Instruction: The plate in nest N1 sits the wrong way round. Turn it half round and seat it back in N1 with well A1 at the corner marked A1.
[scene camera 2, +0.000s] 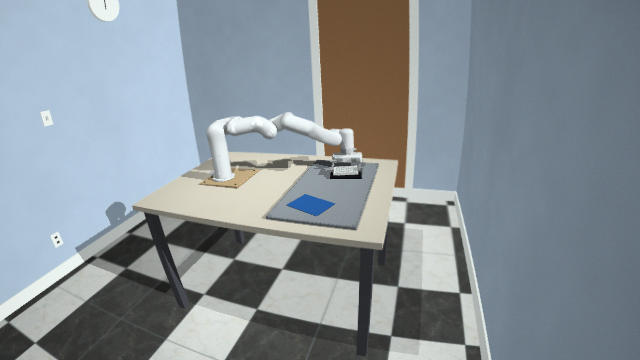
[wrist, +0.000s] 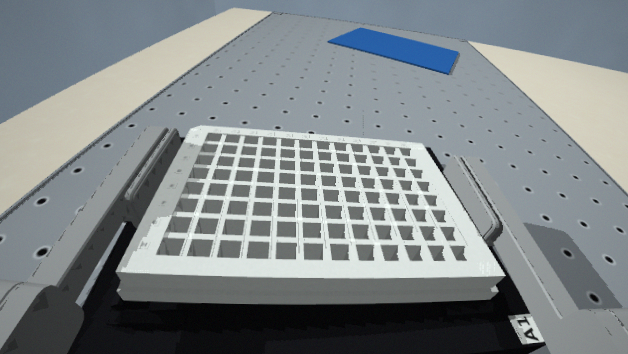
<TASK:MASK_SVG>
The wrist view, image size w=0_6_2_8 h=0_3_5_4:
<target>my gripper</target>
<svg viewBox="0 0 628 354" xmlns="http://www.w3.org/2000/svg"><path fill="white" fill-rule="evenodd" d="M453 155L442 175L486 245L496 247L550 353L628 354L628 308L579 310L480 159L477 157ZM176 128L168 129L167 127L147 126L80 209L28 280L20 282L0 279L0 354L68 353L84 320L84 311L75 302L123 221L132 222L134 227L138 228L182 145Z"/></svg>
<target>white well plate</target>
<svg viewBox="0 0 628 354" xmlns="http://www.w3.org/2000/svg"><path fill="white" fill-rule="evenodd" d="M116 270L116 274L121 280L117 293L125 301L217 304L380 304L490 300L499 292L496 284L505 277L490 249L422 143L203 125L191 128Z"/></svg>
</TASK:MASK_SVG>
